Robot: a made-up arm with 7 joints.
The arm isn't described. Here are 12 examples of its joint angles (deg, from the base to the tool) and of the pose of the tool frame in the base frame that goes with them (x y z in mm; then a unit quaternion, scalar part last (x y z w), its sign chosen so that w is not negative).
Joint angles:
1: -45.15 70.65 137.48 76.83 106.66 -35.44 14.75
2: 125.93 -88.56 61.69 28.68 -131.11 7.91 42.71
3: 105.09 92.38 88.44 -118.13 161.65 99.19 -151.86
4: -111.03 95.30 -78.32 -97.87 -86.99 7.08 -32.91
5: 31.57 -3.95 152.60 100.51 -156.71 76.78 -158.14
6: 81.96 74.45 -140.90 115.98 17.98 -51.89 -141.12
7: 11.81 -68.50 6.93 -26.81 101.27 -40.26 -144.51
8: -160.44 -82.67 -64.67 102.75 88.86 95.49 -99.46
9: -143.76 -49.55 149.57 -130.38 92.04 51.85 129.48
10: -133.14 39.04 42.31 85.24 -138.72 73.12 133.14
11: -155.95 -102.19 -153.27 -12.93 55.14 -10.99 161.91
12: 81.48 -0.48 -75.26 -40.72 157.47 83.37 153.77
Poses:
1: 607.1 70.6 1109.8 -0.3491 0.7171 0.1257 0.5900
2: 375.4 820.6 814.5 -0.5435 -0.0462 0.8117 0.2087
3: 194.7 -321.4 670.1 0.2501 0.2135 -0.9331 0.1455
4: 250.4 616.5 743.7 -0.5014 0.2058 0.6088 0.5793
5: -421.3 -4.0 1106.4 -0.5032 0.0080 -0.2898 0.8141
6: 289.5 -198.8 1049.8 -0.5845 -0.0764 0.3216 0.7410
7: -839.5 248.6 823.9 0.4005 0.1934 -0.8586 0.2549
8: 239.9 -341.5 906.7 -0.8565 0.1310 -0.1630 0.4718
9: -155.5 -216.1 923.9 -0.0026 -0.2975 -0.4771 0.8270
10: -294.7 636.9 821.9 -0.5671 -0.2464 -0.6406 0.4552
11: 898.9 -347.7 437.8 -0.6435 0.7294 0.1462 0.1803
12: -297.1 -36.8 1330.8 0.4160 0.1726 -0.4212 0.7872
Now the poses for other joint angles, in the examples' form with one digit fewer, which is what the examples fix.
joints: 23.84 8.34 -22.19 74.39 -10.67 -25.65 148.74
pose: 578 -55 1172 -0.424 0.095 0.501 0.748
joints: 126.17 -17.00 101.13 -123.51 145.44 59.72 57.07
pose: 274 -177 767 0.738 -0.123 0.027 0.664
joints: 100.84 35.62 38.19 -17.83 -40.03 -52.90 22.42
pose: -30 -451 1433 -0.690 -0.220 0.523 0.450
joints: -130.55 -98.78 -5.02 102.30 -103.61 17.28 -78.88
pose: 194 -442 1003 -0.334 -0.757 0.515 0.222
